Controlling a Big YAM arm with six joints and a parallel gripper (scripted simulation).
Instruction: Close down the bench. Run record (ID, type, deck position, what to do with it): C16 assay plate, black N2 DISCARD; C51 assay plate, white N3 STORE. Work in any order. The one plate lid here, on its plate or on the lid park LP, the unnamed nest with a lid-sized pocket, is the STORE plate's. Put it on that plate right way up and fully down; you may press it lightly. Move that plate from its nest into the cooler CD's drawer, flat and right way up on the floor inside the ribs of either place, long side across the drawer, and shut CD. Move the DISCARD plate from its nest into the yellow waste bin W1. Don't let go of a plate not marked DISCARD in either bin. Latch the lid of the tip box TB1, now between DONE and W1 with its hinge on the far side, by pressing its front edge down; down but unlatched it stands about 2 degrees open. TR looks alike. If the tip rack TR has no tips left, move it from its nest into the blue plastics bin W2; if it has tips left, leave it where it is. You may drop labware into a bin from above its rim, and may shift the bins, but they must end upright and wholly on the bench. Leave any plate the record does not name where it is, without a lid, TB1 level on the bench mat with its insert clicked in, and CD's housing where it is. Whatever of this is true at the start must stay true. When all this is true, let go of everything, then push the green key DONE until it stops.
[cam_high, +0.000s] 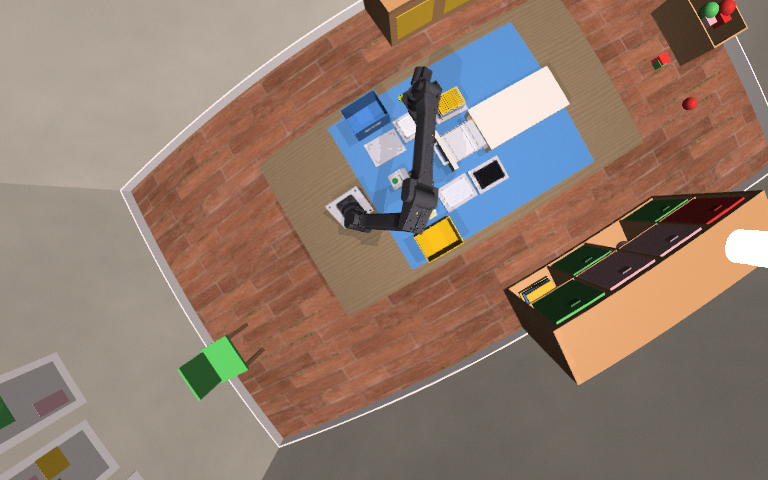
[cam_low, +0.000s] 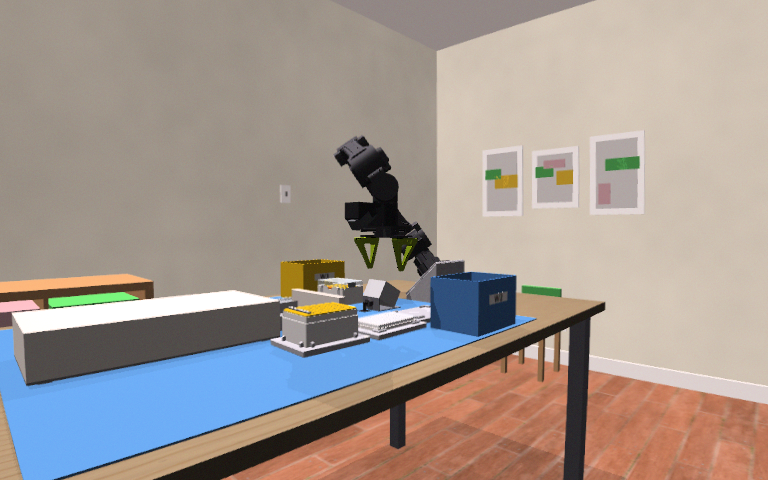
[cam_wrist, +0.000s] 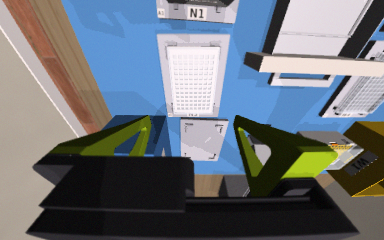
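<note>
Now: the plate lid 12 cm below my hand. Round my hand: tip rack TR: 17 cm ahead, 2 cm to the right, 9 cm below; nest label N1: 11 cm ahead, 1 cm to the right, 14 cm below; white plate: 13 cm below.
</note>
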